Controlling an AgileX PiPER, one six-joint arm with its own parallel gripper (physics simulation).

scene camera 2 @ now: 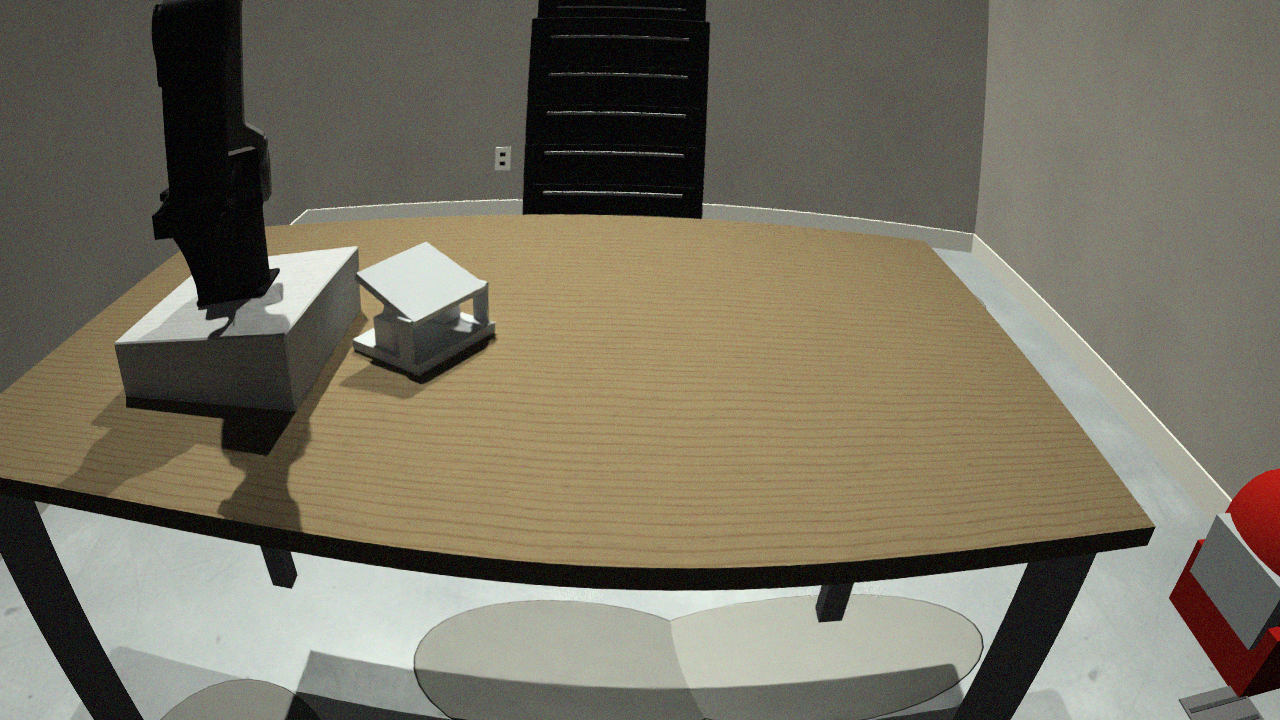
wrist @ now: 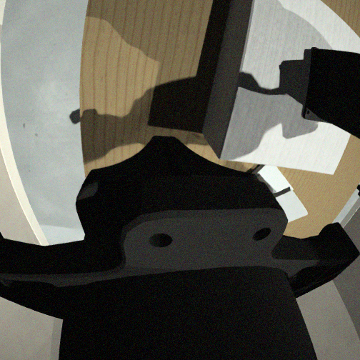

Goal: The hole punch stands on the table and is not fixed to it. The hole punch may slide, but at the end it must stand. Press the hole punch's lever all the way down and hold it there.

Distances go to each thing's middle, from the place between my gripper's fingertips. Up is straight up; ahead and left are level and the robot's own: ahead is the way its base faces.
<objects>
Right now the flat lever (scene camera 2: 418, 284) is 210 mm to the left of my hand, 170 mm ahead of it and 90 mm below it. Also, from my hand: white hole punch (wrist: 270, 175): 210 mm to the left, 170 mm ahead, 110 mm below.
</objects>
